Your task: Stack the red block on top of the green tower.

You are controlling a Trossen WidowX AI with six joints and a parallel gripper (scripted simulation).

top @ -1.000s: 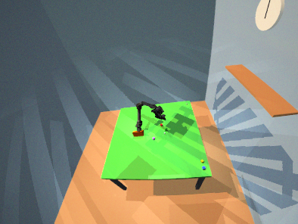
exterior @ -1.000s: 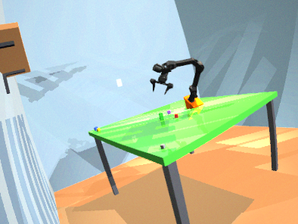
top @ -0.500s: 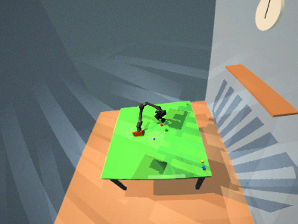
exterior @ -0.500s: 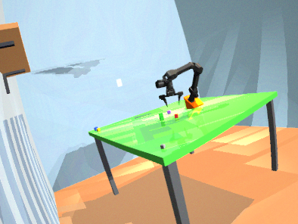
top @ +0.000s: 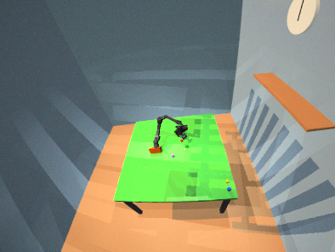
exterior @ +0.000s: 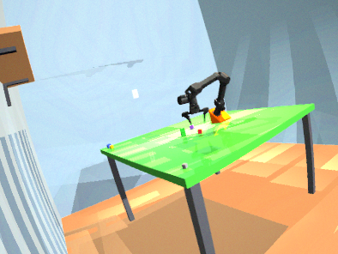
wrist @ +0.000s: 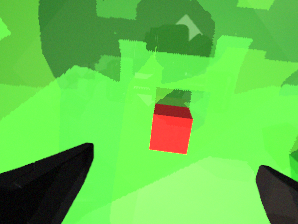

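My gripper tip is now 5 cm above the red block.
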